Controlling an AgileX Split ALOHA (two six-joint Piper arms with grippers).
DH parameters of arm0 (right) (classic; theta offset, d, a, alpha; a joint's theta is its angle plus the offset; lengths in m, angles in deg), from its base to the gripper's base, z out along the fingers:
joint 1: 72.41 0.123 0 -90
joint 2: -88.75 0 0.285 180
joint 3: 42.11 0 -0.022 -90
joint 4: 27.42 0.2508 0 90
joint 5: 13.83 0 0.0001 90
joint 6: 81.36 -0.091 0 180
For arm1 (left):
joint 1: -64.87 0.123 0 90
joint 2: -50.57 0 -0.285 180
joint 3: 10.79 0 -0.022 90
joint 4: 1.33 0.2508 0 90
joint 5: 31.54 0 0.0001 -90
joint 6: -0.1 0.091 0 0
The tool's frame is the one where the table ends.
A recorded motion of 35 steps. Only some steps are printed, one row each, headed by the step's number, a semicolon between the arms.
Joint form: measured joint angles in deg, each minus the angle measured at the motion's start. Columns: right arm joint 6, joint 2, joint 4, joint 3, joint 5, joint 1; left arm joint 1, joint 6, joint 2, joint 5, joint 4, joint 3.
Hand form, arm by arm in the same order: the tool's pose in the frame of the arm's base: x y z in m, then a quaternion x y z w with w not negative. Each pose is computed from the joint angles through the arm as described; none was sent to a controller.
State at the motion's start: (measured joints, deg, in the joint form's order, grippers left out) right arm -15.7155 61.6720 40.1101 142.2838 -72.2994 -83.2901; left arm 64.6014 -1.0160 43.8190 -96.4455 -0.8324 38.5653
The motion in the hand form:
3: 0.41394 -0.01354 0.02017 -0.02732 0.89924 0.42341 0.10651; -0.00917 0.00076 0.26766 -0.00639 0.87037 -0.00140 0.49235
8: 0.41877 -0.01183 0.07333 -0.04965 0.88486 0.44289 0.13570; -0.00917 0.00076 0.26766 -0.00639 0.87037 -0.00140 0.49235
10: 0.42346 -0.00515 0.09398 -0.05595 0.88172 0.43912 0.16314; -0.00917 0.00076 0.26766 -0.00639 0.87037 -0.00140 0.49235
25: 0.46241 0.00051 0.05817 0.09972 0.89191 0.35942 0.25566; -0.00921 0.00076 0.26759 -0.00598 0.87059 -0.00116 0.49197
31: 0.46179 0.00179 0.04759 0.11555 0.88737 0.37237 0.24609; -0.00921 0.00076 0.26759 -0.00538 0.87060 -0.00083 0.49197
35: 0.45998 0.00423 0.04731 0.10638 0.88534 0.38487 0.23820; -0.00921 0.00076 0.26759 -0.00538 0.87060 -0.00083 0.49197
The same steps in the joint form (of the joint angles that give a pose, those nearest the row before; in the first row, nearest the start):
3: -1.82 -3.69 -1.55 0.00 -0.85 -0.94; 0.00 0.05 0.00 0.00 0.00 0.00
8: -3.59 -10.55 -1.28 -0.06 -5.24 -1.01; 0.00 0.05 0.00 0.00 0.00 0.00
10: -3.59 -13.32 0.34 -0.06 -4.27 -0.01; 0.00 0.05 0.00 0.00 0.00 0.00
25: -3.53 -7.74 15.97 2.69 17.41 3.55; 0.00 0.10 0.00 -0.05 0.00 0.00
31: -3.53 -6.13 17.89 2.77 16.57 3.55; 0.00 0.18 0.00 -0.05 0.00 0.00
35: -3.53 -5.95 17.43 2.77 14.64 3.55; 0.00 0.18 0.00 -0.05 0.00 0.00

